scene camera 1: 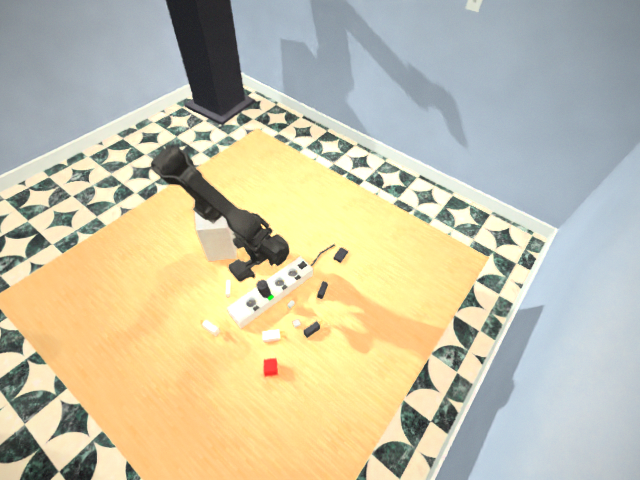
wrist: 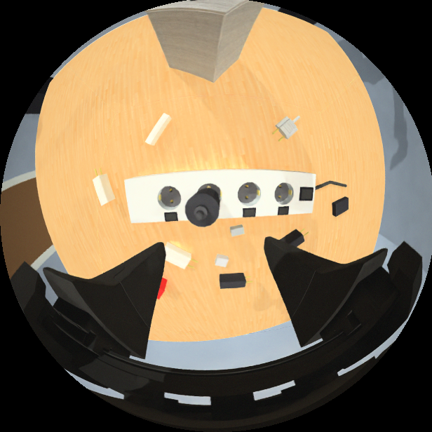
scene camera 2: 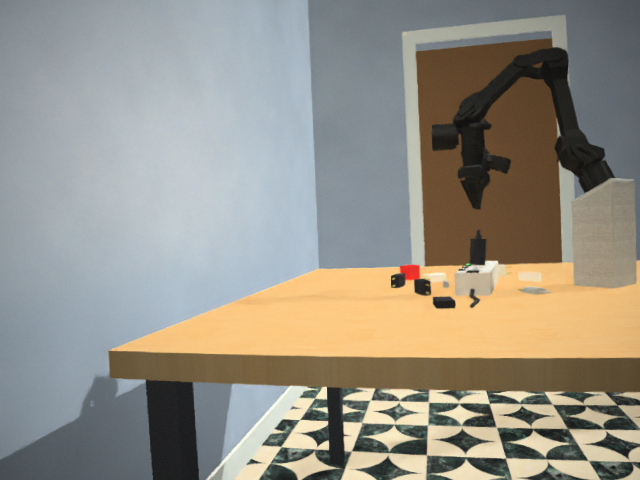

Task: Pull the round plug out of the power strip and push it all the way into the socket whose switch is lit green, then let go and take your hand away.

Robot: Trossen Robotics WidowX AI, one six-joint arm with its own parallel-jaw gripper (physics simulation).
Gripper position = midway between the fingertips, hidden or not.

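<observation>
There's a white power strip [scene camera 1: 241, 311], and the wrist view has the strip [wrist: 148, 197] as well. You'd also see a black round plug [wrist: 202, 209]. As for the gripper [scene camera 2: 476, 209], it's visible too, and other views have the gripper [scene camera 1: 262, 271] and again the gripper [wrist: 214, 246].
</observation>
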